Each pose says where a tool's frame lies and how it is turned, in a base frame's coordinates. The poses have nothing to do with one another.
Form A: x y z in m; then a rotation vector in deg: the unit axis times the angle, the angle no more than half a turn.
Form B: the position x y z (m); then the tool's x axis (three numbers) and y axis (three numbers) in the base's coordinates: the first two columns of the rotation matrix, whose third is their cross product. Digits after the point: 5 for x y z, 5 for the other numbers.
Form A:
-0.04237, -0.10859, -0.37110, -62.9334, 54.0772, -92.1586
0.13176, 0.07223, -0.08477, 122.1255, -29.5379, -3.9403
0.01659, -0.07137, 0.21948, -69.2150, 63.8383, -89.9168
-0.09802, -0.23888, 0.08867, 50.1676, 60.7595, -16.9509
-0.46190, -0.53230, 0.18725, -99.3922, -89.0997, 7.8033
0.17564, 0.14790, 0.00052, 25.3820, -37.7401, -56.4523
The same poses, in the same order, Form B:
-0.04237, -0.10859, -0.37110, -0.15772, -0.96113, 0.22661, 0.27096, -0.26280, -0.92602
0.13176, 0.07223, -0.08477, 0.91101, -0.38696, 0.14257, -0.33606, -0.49623, 0.80052
0.01659, -0.07137, 0.21948, -0.18038, -0.95643, 0.22958, 0.09862, -0.24982, -0.96326
-0.09802, -0.23888, 0.08867, 0.48753, 0.18509, -0.85326, 0.60007, 0.63885, 0.48144
-0.46190, -0.53230, 0.18725, 0.24336, 0.87980, 0.40832, 0.79543, 0.05987, -0.60308
0.17564, 0.14790, 0.00052, 0.38651, -0.87009, 0.30585, 0.61520, 0.49030, 0.61736

